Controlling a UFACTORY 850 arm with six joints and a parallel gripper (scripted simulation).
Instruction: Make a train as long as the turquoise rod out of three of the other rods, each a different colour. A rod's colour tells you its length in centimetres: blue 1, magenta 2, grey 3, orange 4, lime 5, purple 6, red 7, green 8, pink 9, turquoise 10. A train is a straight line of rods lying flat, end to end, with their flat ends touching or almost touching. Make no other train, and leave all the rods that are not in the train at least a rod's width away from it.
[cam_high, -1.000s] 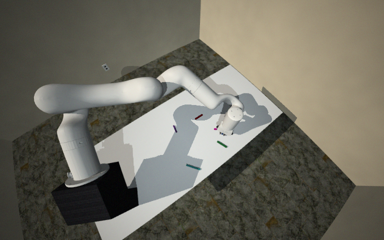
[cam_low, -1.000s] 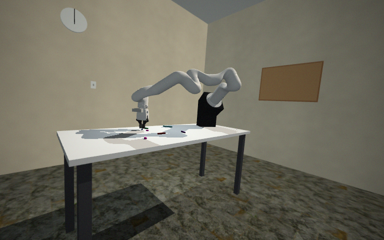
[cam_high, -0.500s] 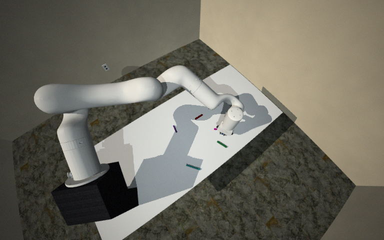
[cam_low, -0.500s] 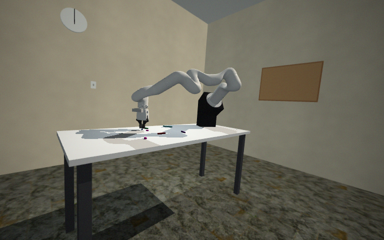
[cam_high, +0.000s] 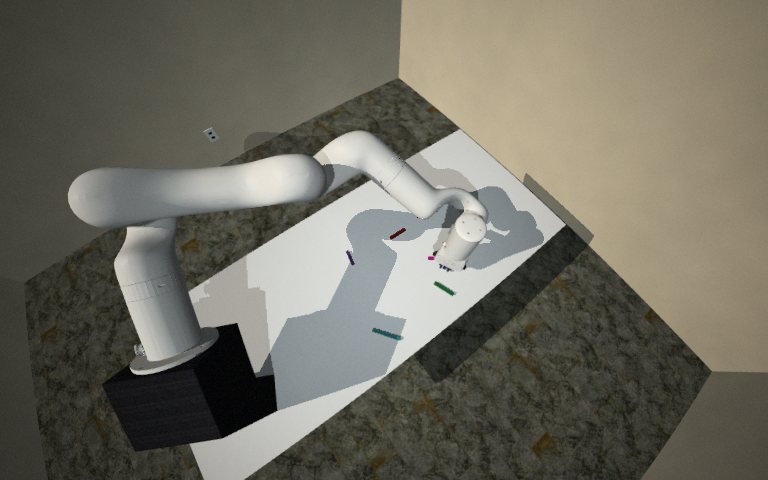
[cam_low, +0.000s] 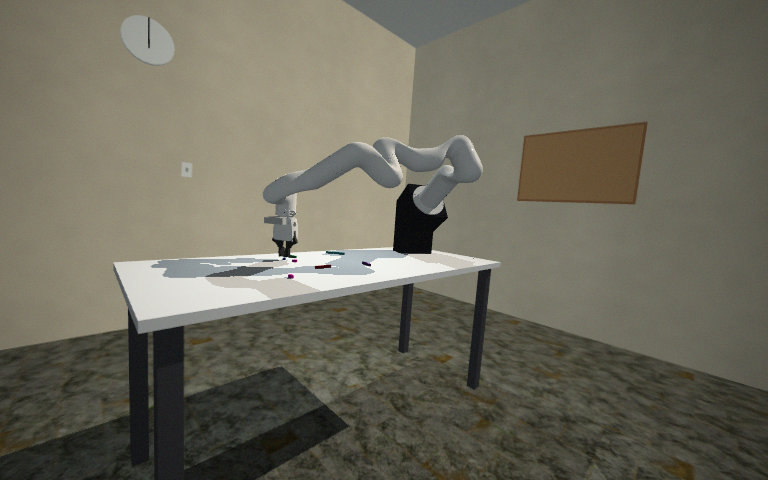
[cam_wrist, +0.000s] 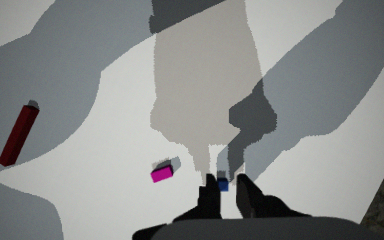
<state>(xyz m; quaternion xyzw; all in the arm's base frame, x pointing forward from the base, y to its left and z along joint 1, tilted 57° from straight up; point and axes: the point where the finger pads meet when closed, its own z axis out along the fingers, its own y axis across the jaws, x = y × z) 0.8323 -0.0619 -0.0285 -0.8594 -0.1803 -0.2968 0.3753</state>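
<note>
Right now my hand is 3 cm above the blue rod. From my hand the other things lie so: red rod: 21 cm to the left, 9 cm behind, 3 cm below; green rod: 7 cm to the right, 5 cm behind, 3 cm below; turquoise rod: 31 cm behind, 11 cm to the right, 3 cm below.
</note>
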